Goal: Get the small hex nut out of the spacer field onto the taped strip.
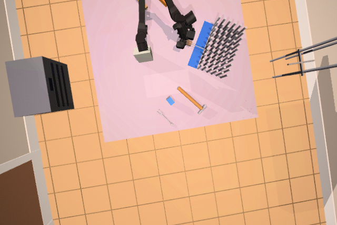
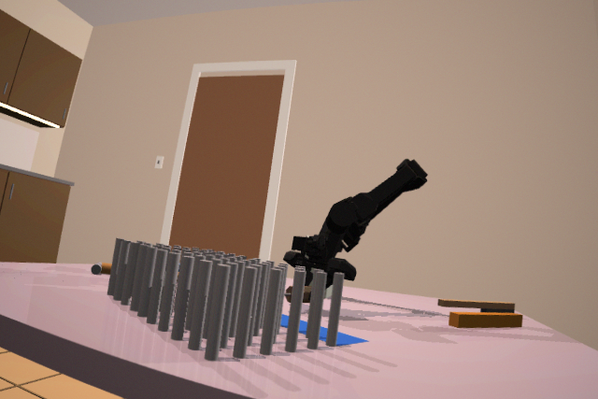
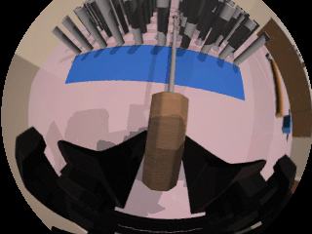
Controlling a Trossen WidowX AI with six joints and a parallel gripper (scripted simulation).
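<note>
My gripper tip is now 12 cm short of the blue taped strip, 4 cm to the left of it and 3 cm above it. Round my gripper tip: orange bar: 44 cm to the left, 12 cm behind, 1 cm below; thin metal hook tool: 8 cm ahead, 6 cm to the right; small blue block: 42 cm to the right, 25 cm behind, 1 cm below.
</note>
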